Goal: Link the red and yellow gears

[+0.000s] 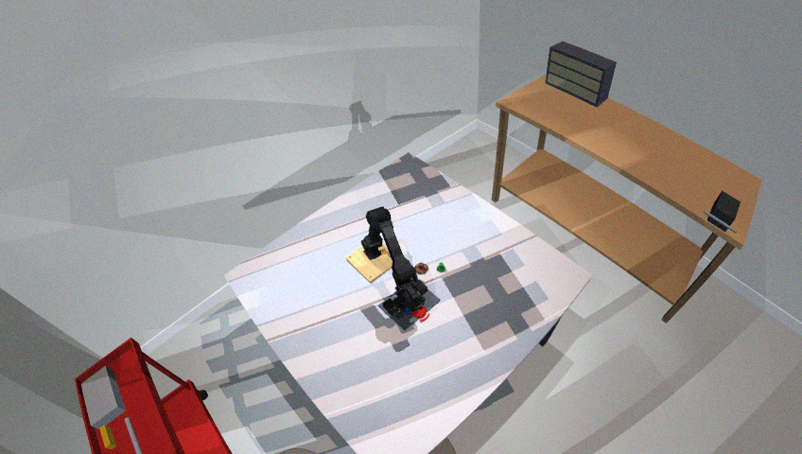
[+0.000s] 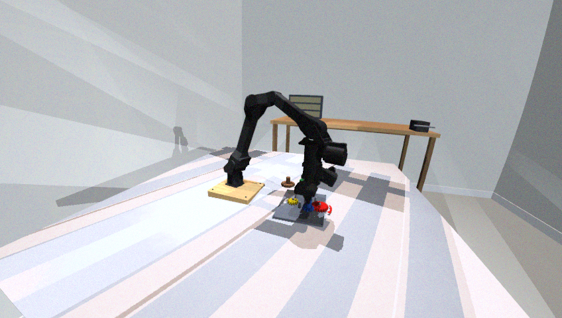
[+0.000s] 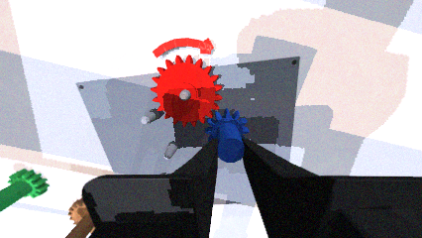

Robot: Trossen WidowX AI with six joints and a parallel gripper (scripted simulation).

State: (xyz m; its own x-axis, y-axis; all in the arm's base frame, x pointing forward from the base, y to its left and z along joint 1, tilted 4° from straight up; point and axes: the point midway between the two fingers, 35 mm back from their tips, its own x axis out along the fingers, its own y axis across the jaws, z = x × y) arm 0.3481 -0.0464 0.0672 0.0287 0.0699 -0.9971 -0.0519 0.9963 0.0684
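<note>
Now: the blue gear 1 cm below my gripper tip. The rest, counted from my gripper tip: red arrow (7 cm ahead, 4 cm to the left, 4 cm below); yellow gear (7 cm behind, 3 cm to the left, 3 cm below); red gear (4 cm to the left, 3 cm below, 3 cm ahead).
</note>
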